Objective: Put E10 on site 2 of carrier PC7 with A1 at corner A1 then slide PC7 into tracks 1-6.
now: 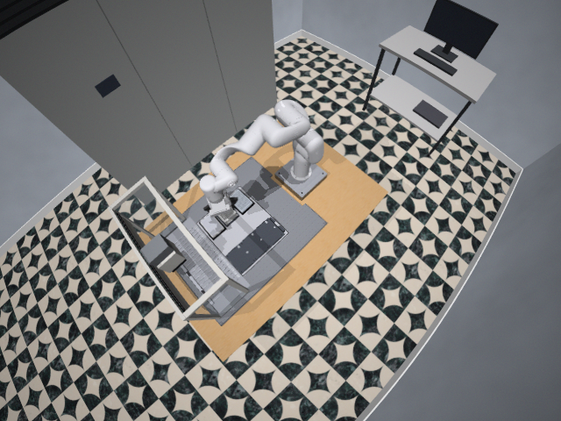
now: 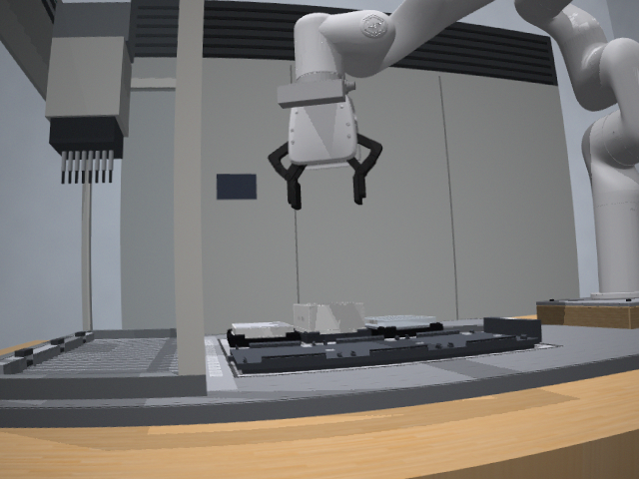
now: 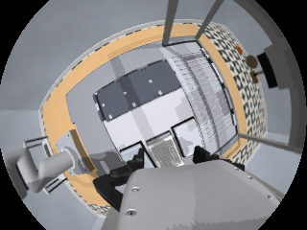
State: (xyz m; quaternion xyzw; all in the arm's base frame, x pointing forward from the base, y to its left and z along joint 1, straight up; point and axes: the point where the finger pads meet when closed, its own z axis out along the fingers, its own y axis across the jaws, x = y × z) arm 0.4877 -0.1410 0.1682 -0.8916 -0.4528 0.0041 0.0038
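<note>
Right now the black plate nest is 8 cm ahead of my hand, 9 cm to the right of it and 20 cm below it. Also, from my hand: carrier PC7: 2 cm ahead, 18 cm to the left, 19 cm below; plate E01: 13 cm behind, 5 cm to the right, 19 cm below; instrument frame post: 25 cm ahead, 30 cm to the left, 4 cm above.
</note>
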